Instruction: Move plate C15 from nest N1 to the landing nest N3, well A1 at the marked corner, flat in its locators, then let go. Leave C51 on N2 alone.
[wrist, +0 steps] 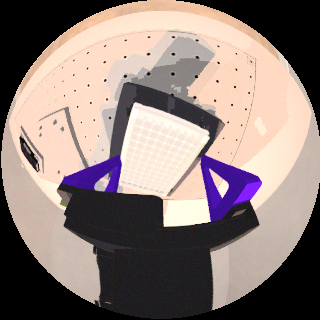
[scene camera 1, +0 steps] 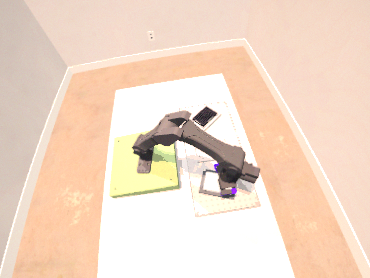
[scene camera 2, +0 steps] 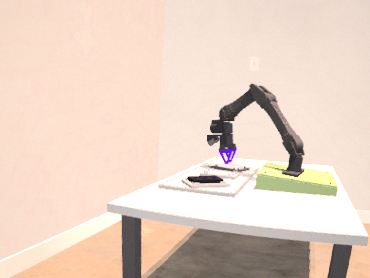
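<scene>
A white gridded plate [scene camera 1: 212, 181] [wrist: 165, 145] lies in a dark nest [scene camera 1: 203, 182] [wrist: 142, 95]; its label cannot be read. My gripper [scene camera 1: 225, 178] [scene camera 2: 227, 162] [wrist: 160, 158] is open and empty, pointing down a little above this plate. In the wrist view the plate's long sides are slightly turned relative to the purple fingers. A black plate [scene camera 1: 205, 116] [scene camera 2: 205, 179] [wrist: 29, 152] sits in a light nest at the other end of the board. A light nest with small locators [wrist: 55, 142] lies between them and holds no plate; the arm largely hides it in scene camera 1. Corner marks cannot be made out.
The nests stand on a perforated board [scene camera 1: 220, 207] [scene camera 2: 170, 185] [wrist: 90, 65] on the white table [scene camera 1: 150, 230] [scene camera 2: 200, 215]. The arm's base stands on a yellow-green block [scene camera 1: 120, 175] [scene camera 2: 295, 185] beside the board. The arm reaches over the board from there.
</scene>
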